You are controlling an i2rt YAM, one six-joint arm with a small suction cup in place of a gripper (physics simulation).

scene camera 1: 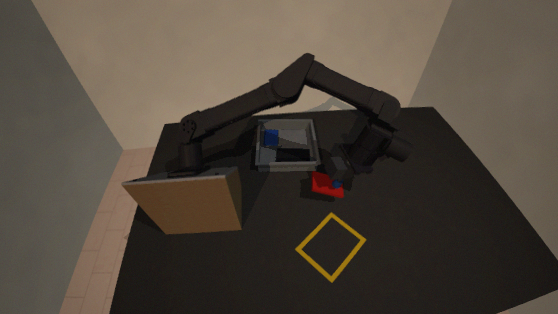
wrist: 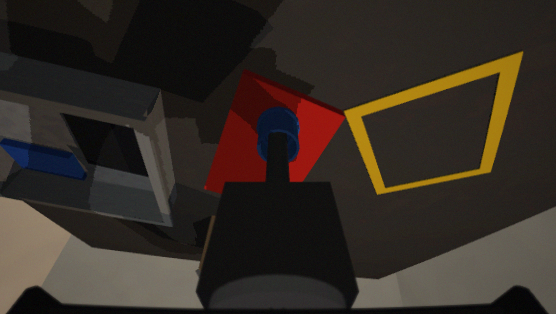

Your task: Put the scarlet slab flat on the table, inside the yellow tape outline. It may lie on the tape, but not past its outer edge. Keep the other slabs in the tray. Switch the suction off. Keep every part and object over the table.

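Places are measured from the arm's base along level axes (x right, y ahead, z up), in metres.
Where they show: end effector, tool point: [scene camera 1: 334, 186] [wrist: 277, 120]; arm's base, origin of the base link: [scene camera 1: 192, 172].
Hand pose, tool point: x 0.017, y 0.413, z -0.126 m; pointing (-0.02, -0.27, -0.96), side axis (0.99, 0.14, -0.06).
Things, the pixels of their centre, and the offset from my tool point. "*": a spot on its surface instead. Level surfaces: height alone.
- scarlet slab, body centre: [wrist: 266, 153] [scene camera 1: 327, 184] dx -0.004, dy -0.024, dz +0.012 m
- yellow tape outline, surface spot: [wrist: 497, 120] * dx +0.211, dy -0.001, dz -0.048 m
- grey tray, body centre: [wrist: 62, 152] [scene camera 1: 286, 144] dx -0.236, dy -0.116, dz -0.024 m
- blue slab, body centre: [wrist: 46, 161] [scene camera 1: 270, 137] dx -0.301, dy -0.169, dz -0.041 m
- black slab, body centre: [wrist: 114, 138] [scene camera 1: 293, 157] dx -0.177, dy -0.100, dz -0.041 m
- dark table, its level: dz -0.049 m
The scarlet slab [scene camera 1: 322, 185] [wrist: 230, 150] hangs from my blue suction cup [scene camera 1: 337, 184] [wrist: 278, 134], which is pressed on its upper face. The slab is above the table, a little in front of the tray's right corner in scene camera 1, with a shadow beside it. The yellow tape outline [scene camera 1: 349, 226] [wrist: 497, 120] lies on the table, nearer the front, apart from the slab. The grey tray [scene camera 1: 316, 135] [wrist: 155, 165] holds a blue slab [scene camera 1: 271, 137] [wrist: 45, 159] and a black slab [scene camera 1: 293, 154] [wrist: 107, 145].
A large box with a wood-coloured side [scene camera 1: 192, 207] stands at the left, by the arm's base [scene camera 1: 190, 156]. The arm reaches over the tray from the left. The dark table [scene camera 1: 425, 215] [wrist: 440, 215] has its right edge beyond the outline.
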